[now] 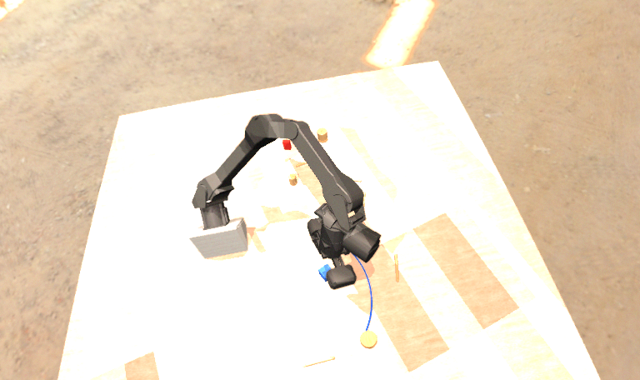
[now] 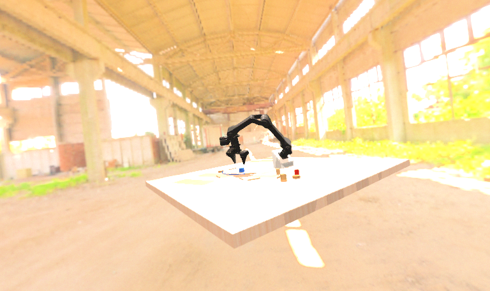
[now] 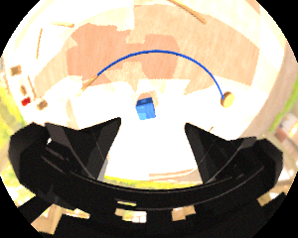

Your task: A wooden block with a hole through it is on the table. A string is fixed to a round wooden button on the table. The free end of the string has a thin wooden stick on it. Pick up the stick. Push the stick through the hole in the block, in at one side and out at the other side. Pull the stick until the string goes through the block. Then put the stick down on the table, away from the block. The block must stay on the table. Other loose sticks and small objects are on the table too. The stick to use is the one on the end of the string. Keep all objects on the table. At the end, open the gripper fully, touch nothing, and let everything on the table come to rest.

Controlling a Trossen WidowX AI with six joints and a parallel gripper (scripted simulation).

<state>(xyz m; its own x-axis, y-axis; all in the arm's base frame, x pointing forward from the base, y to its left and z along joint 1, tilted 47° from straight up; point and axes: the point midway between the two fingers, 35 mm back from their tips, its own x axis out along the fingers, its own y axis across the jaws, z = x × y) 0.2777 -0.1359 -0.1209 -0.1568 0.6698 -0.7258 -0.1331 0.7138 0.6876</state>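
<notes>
Right now the blue cube is 4 cm below my gripper tip, 1 cm to the left of it and 1 cm behind it. Round my gripper tip: round wooden button 18 cm to the right, 6 cm ahead, 5 cm below; thin wooden stick 13 cm to the left, 6 cm below, 3 cm ahead; red cube 48 cm to the left, 4 cm below, 4 cm behind.
</notes>
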